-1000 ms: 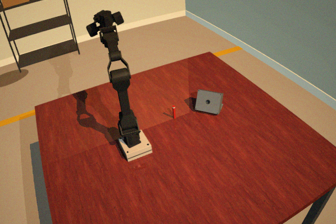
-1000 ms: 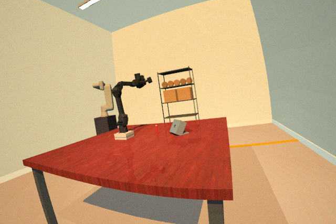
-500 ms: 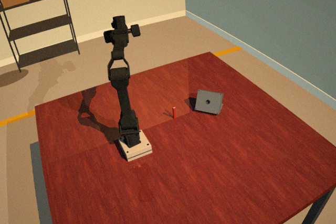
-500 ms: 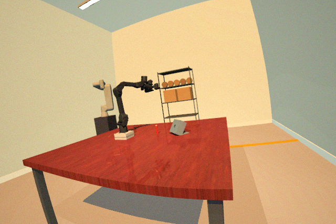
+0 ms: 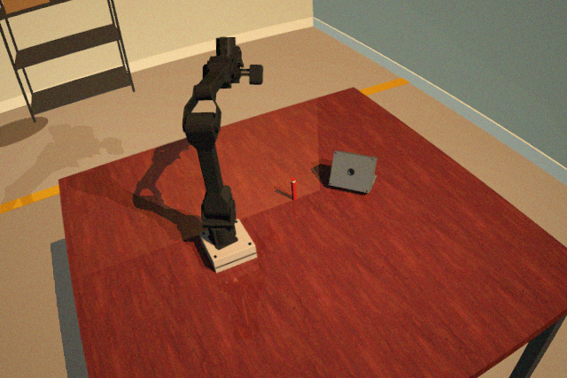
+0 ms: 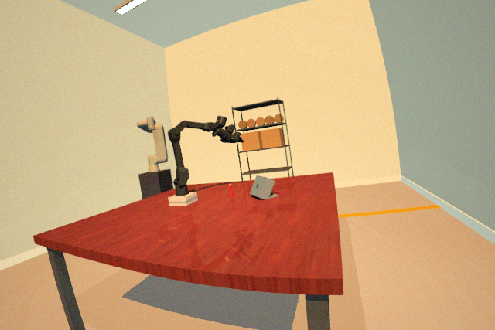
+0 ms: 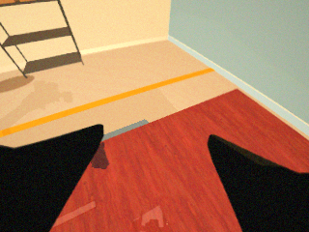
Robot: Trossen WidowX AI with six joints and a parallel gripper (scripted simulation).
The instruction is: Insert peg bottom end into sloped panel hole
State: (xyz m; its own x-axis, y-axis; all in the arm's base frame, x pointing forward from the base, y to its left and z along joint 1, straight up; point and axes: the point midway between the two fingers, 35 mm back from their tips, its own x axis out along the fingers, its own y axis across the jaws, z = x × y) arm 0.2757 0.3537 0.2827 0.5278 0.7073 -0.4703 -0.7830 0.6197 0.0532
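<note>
My gripper tip is 31 cm to the left of the round red peg, 26 cm above it and 1 cm past it. The rest, counted from my gripper tip: panel: 37 cm to the right, 26 cm below, 18 cm ahead.
</note>
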